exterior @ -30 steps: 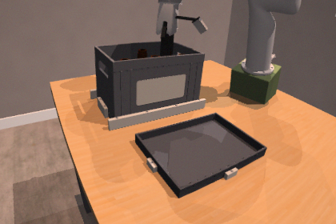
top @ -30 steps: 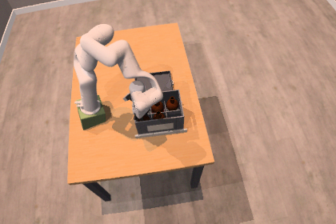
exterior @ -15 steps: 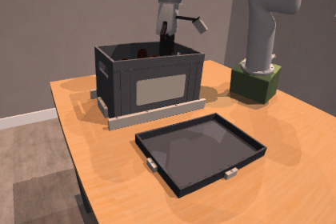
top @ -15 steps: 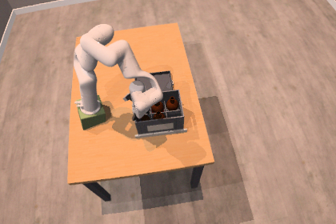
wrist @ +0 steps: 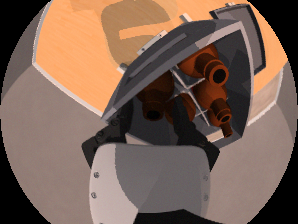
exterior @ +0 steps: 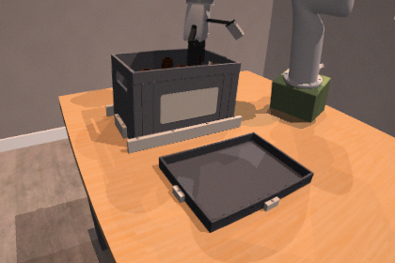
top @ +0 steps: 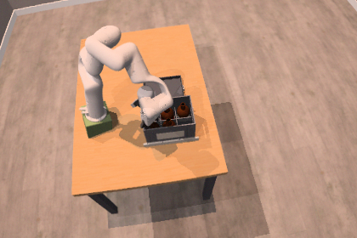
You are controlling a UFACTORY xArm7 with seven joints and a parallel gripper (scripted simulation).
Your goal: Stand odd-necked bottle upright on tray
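Right now the crate is 90 mm ahead of my hand, 70 mm below it and 40 mm to the left of it. From my hand the other things lie so: dark tray 310 mm to the left, 150 mm below, 90 mm ahead; glass bottle 180 mm ahead, 80 mm to the left, 70 mm below.
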